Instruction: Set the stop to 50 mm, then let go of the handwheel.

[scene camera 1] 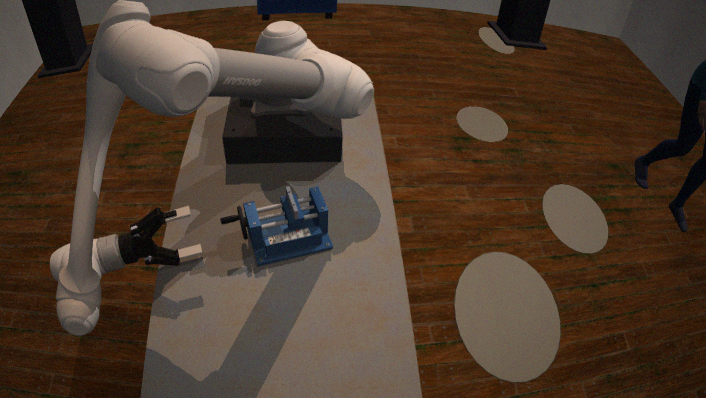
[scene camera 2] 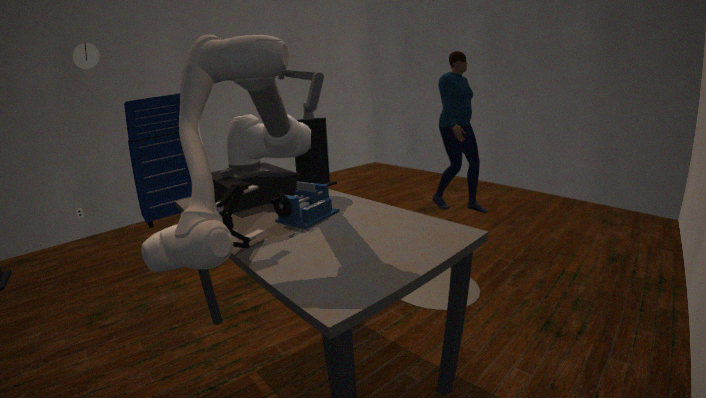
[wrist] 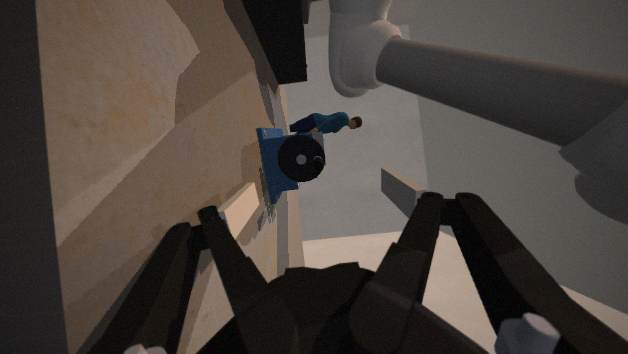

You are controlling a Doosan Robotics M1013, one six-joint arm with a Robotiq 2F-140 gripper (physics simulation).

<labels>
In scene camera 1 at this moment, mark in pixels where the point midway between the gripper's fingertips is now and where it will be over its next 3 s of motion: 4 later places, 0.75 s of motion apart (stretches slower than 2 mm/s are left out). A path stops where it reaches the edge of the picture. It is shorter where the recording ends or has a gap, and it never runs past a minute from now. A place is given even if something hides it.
My gripper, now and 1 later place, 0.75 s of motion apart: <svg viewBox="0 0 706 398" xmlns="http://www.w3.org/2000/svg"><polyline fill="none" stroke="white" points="195,230 206,227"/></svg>
</labels>
